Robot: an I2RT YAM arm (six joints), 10 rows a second.
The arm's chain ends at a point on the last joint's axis. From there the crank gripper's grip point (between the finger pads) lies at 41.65 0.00 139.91 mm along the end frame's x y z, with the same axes.
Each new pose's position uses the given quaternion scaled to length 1; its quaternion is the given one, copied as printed.
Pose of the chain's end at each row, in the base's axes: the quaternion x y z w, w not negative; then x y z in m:
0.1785 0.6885 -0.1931 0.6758 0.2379 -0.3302 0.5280
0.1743 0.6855 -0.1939 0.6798 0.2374 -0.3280 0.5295
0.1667 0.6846 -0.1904 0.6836 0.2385 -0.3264 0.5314
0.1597 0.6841 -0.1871 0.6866 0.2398 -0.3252 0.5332
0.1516 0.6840 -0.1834 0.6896 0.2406 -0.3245 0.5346
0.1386 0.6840 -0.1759 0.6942 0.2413 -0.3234 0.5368
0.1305 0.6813 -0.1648 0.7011 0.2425 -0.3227 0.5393
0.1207 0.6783 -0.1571 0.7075 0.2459 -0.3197 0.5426
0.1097 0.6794 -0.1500 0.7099 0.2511 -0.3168 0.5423
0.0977 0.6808 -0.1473 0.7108 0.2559 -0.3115 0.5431
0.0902 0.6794 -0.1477 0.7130 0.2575 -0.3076 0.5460
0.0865 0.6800 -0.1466 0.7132 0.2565 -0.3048 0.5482
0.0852 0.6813 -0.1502 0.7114 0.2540 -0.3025 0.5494
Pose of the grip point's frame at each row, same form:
0.1785 0.6885 -0.1931 0.6758 0.3575 -0.4018 0.4847
0.1743 0.6855 -0.1939 0.6798 0.3577 -0.3994 0.4878
0.1667 0.6846 -0.1904 0.6836 0.3602 -0.3961 0.4908
0.1597 0.6841 -0.1871 0.6866 0.3626 -0.3933 0.4934
0.1516 0.6840 -0.1834 0.6896 0.3647 -0.3908 0.4956
0.1386 0.6840 -0.1759 0.6942 0.3675 -0.3863 0.4988
0.1305 0.6813 -0.1648 0.7011 0.3709 -0.3819 0.5030
0.1207 0.6783 -0.1571 0.7075 0.3762 -0.3759 0.5081
0.1097 0.6794 -0.1500 0.7099 0.3828 -0.3698 0.5081
0.0977 0.6808 -0.1473 0.7108 0.3885 -0.3622 0.5091
0.0902 0.6794 -0.1477 0.7130 0.3907 -0.3573 0.5130
0.0865 0.6800 -0.1466 0.7132 0.3900 -0.3538 0.5152
0.0852 0.6813 -0.1502 0.7114 0.3871 -0.3522 0.5160

